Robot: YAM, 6 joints.
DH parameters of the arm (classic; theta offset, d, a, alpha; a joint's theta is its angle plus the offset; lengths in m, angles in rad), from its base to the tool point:
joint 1: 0 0.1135 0.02 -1.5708
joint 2: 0 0 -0.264 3.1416
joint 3: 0.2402 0 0.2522 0
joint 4: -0.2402 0 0.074 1.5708
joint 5: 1.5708 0 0 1.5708
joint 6: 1.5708 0.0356 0 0
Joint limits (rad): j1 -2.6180..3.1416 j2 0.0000..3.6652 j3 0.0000..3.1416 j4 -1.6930..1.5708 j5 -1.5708..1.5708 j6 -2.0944..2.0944
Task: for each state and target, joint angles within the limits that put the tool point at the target. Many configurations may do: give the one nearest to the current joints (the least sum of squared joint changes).
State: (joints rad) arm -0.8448 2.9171 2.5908 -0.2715 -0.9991 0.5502
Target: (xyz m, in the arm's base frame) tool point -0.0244 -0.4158 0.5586
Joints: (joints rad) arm -1.7046 2.2197 2.9090 -0.3221 -1.0732 0.5502
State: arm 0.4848 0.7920 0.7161 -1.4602 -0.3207 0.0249
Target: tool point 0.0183 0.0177 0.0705
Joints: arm 0.4370 0.7232 0.0238 -1.0949 -0.2351 0.0249
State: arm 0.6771 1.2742 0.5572 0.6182 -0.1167 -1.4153
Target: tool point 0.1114 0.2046 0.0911
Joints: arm 1.0469 1.5613 0.3111 0.5194 -0.1665 -1.4153
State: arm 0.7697 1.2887 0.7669 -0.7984 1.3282 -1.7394
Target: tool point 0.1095 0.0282 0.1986
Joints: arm 0.5656 0.8863 0.4931 -1.1131 1.3683 -1.7394
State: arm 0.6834 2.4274 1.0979 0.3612 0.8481 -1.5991
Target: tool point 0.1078 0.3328 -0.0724
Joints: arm 1.3303 2.5499 1.0291 0.3400 0.7953 -1.5991
